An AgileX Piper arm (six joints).
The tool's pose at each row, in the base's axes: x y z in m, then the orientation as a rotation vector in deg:
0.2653 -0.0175 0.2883 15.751 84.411 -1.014
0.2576 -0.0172 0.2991 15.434 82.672 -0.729
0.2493 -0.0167 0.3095 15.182 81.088 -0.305
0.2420 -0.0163 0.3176 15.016 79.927 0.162
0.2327 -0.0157 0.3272 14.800 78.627 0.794
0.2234 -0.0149 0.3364 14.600 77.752 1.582
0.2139 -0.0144 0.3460 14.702 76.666 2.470
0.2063 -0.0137 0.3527 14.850 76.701 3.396
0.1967 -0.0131 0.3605 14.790 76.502 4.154
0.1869 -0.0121 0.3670 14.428 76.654 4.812
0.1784 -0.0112 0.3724 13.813 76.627 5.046
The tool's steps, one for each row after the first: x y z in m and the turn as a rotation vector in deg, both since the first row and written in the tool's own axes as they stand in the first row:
-0.0114 0.0008 -0.0068 -0.481 -1.709 0.202
-0.0224 0.0016 -0.0143 -0.996 -3.245 0.520
-0.0310 0.0020 -0.0209 -1.458 -4.350 0.871
-0.0413 0.0026 -0.0294 -2.064 -5.576 1.321
-0.0512 0.0033 -0.0380 -2.734 -6.360 1.837
-0.0615 0.0037 -0.0467 -3.271 -7.317 2.635
-0.0688 0.0042 -0.0538 -3.739 -7.155 3.349
-0.0773 0.0044 -0.0628 -4.259 -7.257 3.851
-0.0846 0.0047 -0.0721 -4.906 -7.044 4.053
-0.0906 0.0050 -0.0802 -5.476 -7.079 3.836

